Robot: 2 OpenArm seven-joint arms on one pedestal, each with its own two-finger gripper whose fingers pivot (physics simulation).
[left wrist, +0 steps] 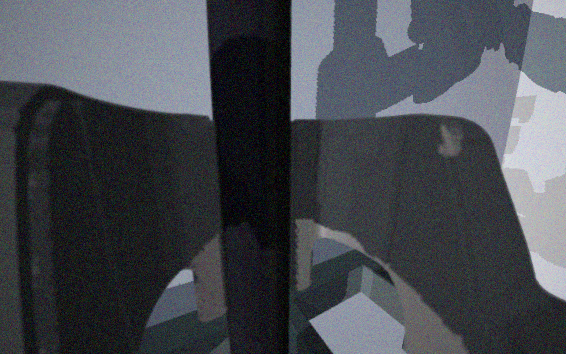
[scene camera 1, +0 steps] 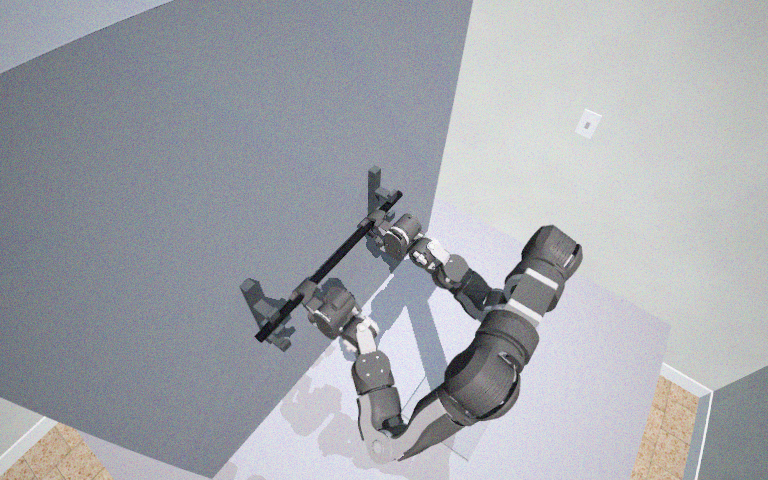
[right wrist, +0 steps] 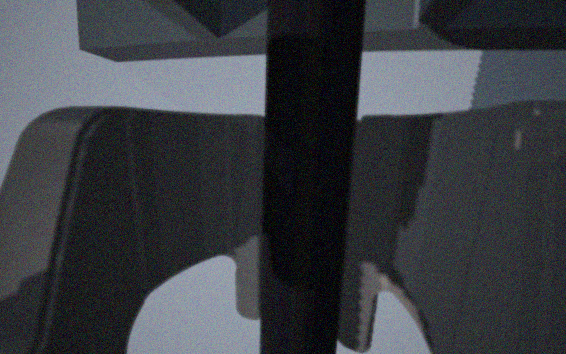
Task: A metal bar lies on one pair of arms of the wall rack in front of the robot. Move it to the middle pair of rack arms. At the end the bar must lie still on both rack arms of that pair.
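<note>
The long black metal bar [scene camera 1: 341, 252] [left wrist: 250, 65] [right wrist: 315, 75] runs diagonally in front of the wall rack's two uprights, the lower-left one [scene camera 1: 250, 291] and the upper one [scene camera 1: 373, 183]. My left gripper [scene camera 1: 304, 289] [left wrist: 254, 170] is shut on the bar towards its lower-left end. My right gripper [scene camera 1: 372, 219] [right wrist: 310, 175] is shut on the bar near its upper-right end. Both bar ends extend past the grippers, beside the rack arms. Whether the bar touches any rack arm, and at which level it is, I cannot tell. Grey rack parts [right wrist: 100, 30] cross the top of the right wrist view.
Angular rack parts [left wrist: 370, 282] show below the fingers in the left wrist view. The grey wall [scene camera 1: 169, 169] stands behind the rack. A pale wall with a white switch plate [scene camera 1: 584, 131] is at the upper right. The arms' shadows fall on the wall and the pale surface.
</note>
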